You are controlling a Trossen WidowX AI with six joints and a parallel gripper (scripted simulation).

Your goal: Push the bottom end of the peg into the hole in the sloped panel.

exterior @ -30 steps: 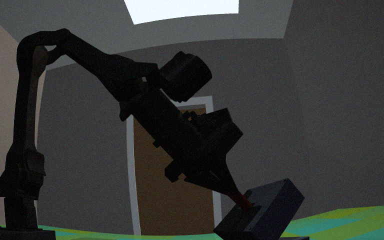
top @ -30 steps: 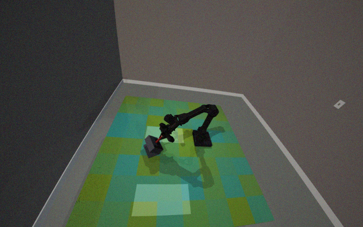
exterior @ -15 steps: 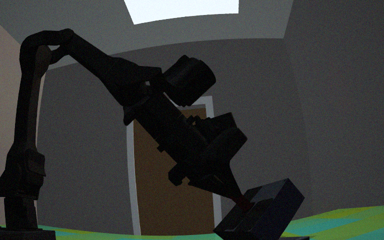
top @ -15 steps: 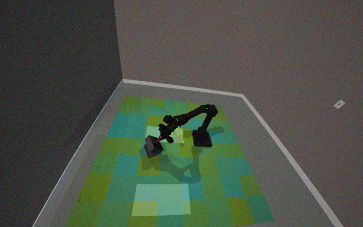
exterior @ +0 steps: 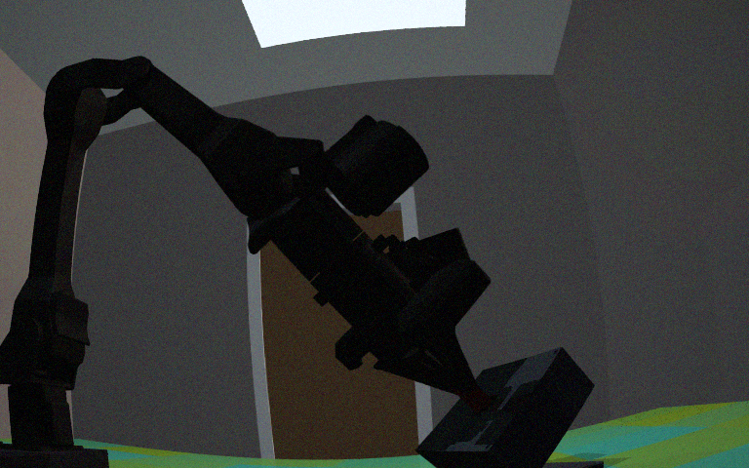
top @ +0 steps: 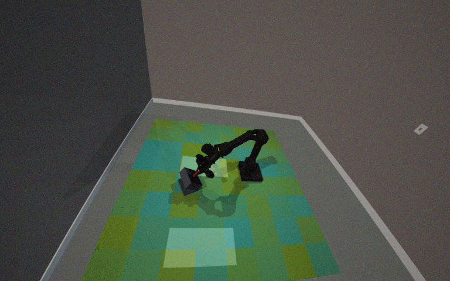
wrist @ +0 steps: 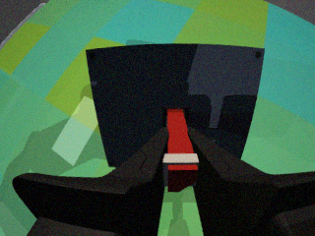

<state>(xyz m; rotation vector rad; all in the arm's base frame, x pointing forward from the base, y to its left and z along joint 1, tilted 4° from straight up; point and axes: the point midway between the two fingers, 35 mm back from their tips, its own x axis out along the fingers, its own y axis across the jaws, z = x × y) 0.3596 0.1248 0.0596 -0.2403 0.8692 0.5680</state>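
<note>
My gripper tip is now 40 mm above the sloped panel, 30 mm short of it and 20 mm to the right of it. From my gripper tip the other things lie so: red peg (10 mm to the right, 10 mm behind, 10 mm above).
</note>
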